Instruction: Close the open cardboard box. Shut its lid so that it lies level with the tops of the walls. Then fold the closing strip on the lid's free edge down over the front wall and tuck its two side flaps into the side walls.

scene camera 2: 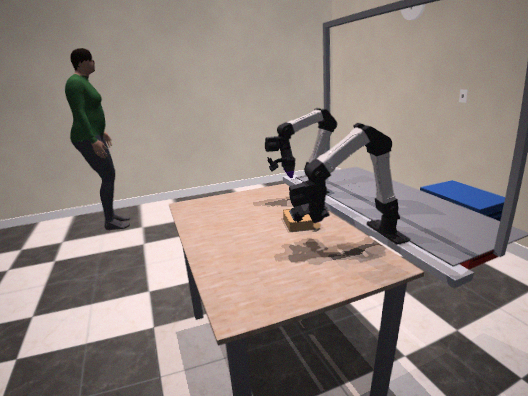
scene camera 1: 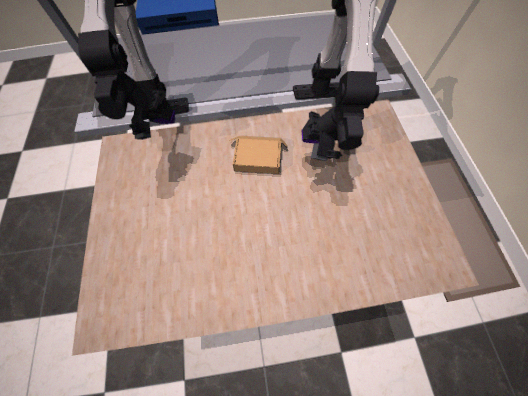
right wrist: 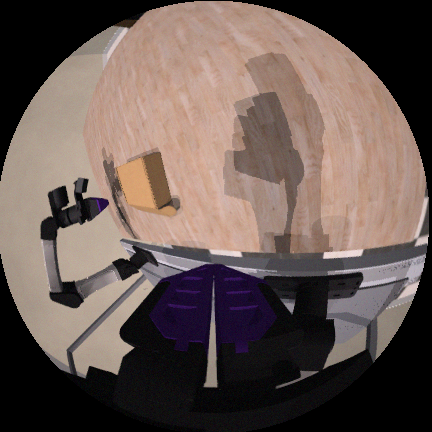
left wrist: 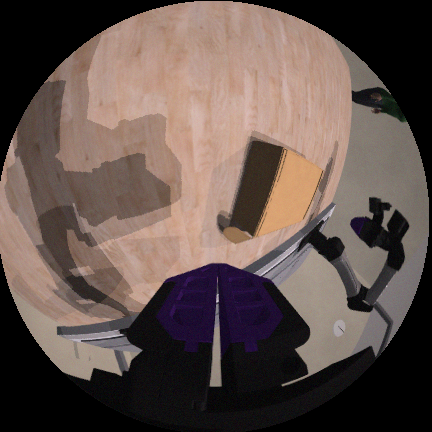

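Seen in the pictures: left gripper, between the fingertips: (scene camera 2: pixel 314 220) (scene camera 1: pixel 303 140) (right wrist: pixel 108 201) (left wrist: pixel 217 268); right gripper, between the fingertips: (scene camera 2: pixel 291 178) (scene camera 1: pixel 173 122) (right wrist: pixel 213 269) (left wrist: pixel 350 221); left arm's base, origin of its link: (scene camera 2: pixel 387 232) (scene camera 1: pixel 319 91) (right wrist: pixel 144 253); right arm's base, origin of its link: (right wrist: pixel 312 286) (left wrist: pixel 310 233).
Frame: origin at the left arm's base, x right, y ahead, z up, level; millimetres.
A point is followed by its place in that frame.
Note:
The cardboard box (scene camera 1: pixel 257 155) {x 273, y 283, z 26 mm} (scene camera 2: pixel 299 224) {x 200, y 298, z 15 mm} (left wrist: pixel 256 185) {x 199, y 291, z 8 mm} (right wrist: pixel 159 180) {x 345, y 254, z 3 mm} sits on the table with its lid (left wrist: pixel 295 192) {x 260, y 279, z 26 mm} (right wrist: pixel 136 185) {x 291, y 265, z 26 mm} down, about level with the wall tops. The lid edge on the arms' side carries the closing strip. Side flaps (scene camera 1: pixel 284 144) {x 176, y 241, z 12 mm} (left wrist: pixel 235 235) {x 177, y 230, z 8 mm} (right wrist: pixel 170 211) {x 345, y 188, z 7 mm} stick out beyond the box's corners there, outside the side walls. How far the strip is folded down is unclear. My left gripper (scene camera 1: pixel 309 136) {x 122, y 267, z 58 mm} (left wrist: pixel 217 268) {x 122, y 267, z 58 mm} (right wrist: pixel 108 201) {x 122, y 267, z 58 mm} is shut and empty, raised right of the box in scene camera 1. My right gripper (scene camera 1: pixel 169 119) {x 517, y 189, z 117 mm} (scene camera 2: pixel 290 175) {x 517, y 189, z 117 mm} (right wrist: pixel 213 269) {x 517, y 189, z 117 mm} is shut and empty, raised farther to the left.
The wooden table (scene camera 1: pixel 260 260) {x 303, y 611, z -15 mm} (scene camera 2: pixel 250 280) {x -66, y 599, z -15 mm} bears the box. A metal rail (scene camera 1: pixel 235 107) {x 330, y 38, z 0 mm} (scene camera 2: pixel 425 257) {x -219, y 9, z 0 mm} runs along its edge at the arm bases. A blue case (scene camera 1: pixel 177 14) (scene camera 2: pixel 462 195) stands behind the arms. A person in green (scene camera 2: pixel 86 110) stands beyond the table.

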